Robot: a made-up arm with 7 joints. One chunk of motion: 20 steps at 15 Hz.
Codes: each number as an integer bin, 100 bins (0 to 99) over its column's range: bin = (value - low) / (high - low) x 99, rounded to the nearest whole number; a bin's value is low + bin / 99 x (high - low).
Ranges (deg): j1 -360.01..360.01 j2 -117.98..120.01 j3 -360.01..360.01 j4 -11..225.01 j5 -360.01..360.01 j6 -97.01..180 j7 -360.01..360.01
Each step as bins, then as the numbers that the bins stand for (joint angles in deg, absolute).
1 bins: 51 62 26 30 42 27 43
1 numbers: 10.91 31.06 -170.91 60.52 -54.55 -21.46 -47.27
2 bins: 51 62 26 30 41 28 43
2 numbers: 10.91 31.06 -170.91 60.52 -61.82 -18.66 -47.27
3 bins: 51 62 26 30 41 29 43
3 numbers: 10.91 31.06 -170.91 60.52 -61.82 -15.87 -47.27
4 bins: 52 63 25 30 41 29 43
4 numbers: 18.18 33.47 -178.19 60.52 -61.82 -15.87 -47.27
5 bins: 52 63 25 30 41 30 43
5 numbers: 18.18 33.47 -178.19 60.52 -61.82 -13.07 -47.27
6 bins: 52 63 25 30 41 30 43
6 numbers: 18.18 33.47 -178.19 60.52 -61.82 -13.07 -47.27
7 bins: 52 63 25 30 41 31 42
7 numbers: 18.18 33.47 -178.19 60.52 -61.82 -10.27 -54.55
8 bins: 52 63 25 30 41 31 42
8 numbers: 18.18 33.47 -178.19 60.52 -61.82 -10.27 -54.55
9 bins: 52 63 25 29 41 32 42
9 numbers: 18.18 33.47 -178.19 58.13 -61.82 -7.47 -54.55
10 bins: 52 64 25 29 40 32 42
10 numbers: 18.18 35.87 -178.19 58.13 -69.09 -7.47 -54.55
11 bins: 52 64 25 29 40 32 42
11 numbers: 18.18 35.87 -178.19 58.13 -69.09 -7.47 -54.55
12 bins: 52 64 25 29 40 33 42
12 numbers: 18.18 35.87 -178.19 58.13 -69.09 -4.67 -54.55
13 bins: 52 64 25 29 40 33 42
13 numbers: 18.18 35.87 -178.19 58.13 -69.09 -4.67 -54.55
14 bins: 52 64 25 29 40 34 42
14 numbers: 18.18 35.87 -178.19 58.13 -69.09 -1.88 -54.55
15 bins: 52 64 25 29 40 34 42
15 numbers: 18.18 35.87 -178.19 58.13 -69.09 -1.88 -54.55
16 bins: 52 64 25 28 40 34 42
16 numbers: 18.18 35.87 -178.19 55.75 -69.09 -1.88 -54.55
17 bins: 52 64 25 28 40 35 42
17 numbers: 18.18 35.87 -178.19 55.75 -69.09 0.92 -54.55
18 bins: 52 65 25 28 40 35 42
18 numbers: 18.18 38.28 -178.19 55.75 -69.09 0.92 -54.55
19 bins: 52 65 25 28 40 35 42
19 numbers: 18.18 38.28 -178.19 55.75 -69.09 0.92 -54.55
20 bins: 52 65 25 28 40 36 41
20 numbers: 18.18 38.28 -178.19 55.75 -69.09 3.72 -61.82
